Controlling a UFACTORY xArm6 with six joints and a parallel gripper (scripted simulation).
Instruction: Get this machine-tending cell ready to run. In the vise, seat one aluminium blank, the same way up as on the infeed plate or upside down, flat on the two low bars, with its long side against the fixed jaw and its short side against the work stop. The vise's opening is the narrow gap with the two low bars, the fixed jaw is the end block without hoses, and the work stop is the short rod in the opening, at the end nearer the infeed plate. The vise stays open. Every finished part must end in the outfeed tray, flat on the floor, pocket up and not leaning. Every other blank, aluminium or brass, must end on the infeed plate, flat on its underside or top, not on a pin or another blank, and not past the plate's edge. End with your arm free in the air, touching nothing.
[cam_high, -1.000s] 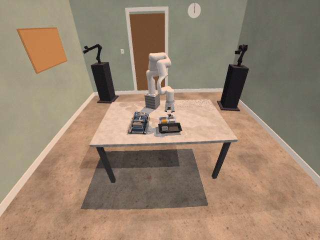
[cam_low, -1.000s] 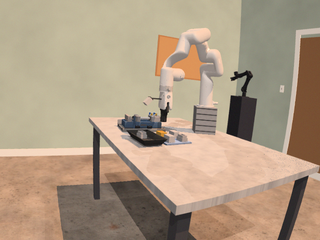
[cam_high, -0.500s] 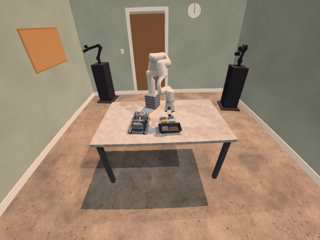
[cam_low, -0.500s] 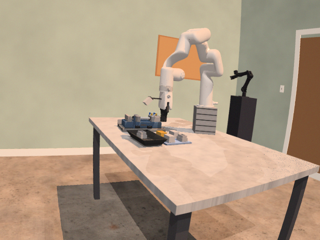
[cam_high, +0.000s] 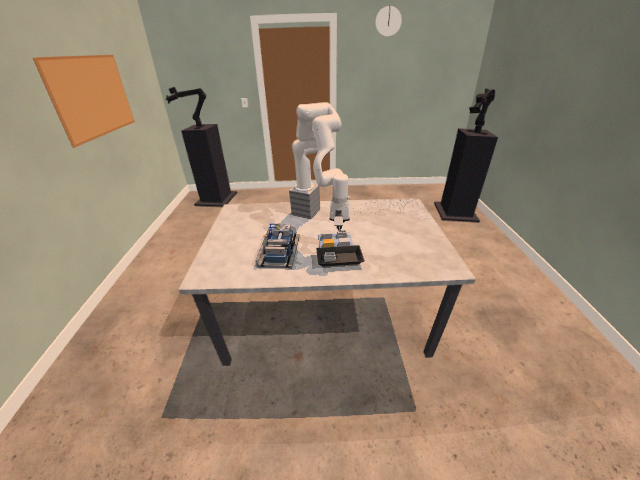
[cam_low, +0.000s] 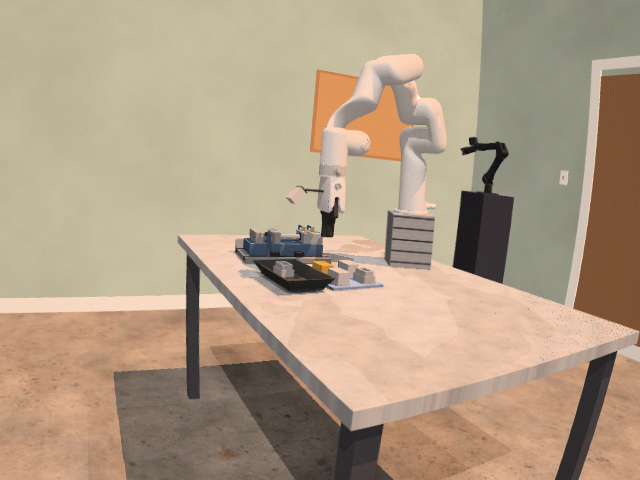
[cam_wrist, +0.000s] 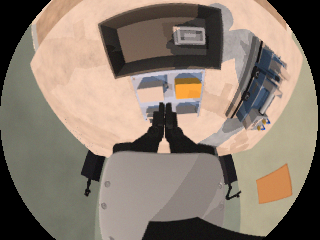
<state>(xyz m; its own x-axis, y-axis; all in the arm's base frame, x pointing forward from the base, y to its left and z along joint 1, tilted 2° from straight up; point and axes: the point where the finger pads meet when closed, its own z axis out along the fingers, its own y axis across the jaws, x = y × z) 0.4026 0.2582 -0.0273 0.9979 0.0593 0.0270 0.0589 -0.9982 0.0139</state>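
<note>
Right now the brass blank is 130 mm below my hand, 60 mm to the right of it and 10 mm behind it. From my hand the other things lie so: blue vise: 330 mm to the right, 110 mm below, 50 mm ahead.
</note>
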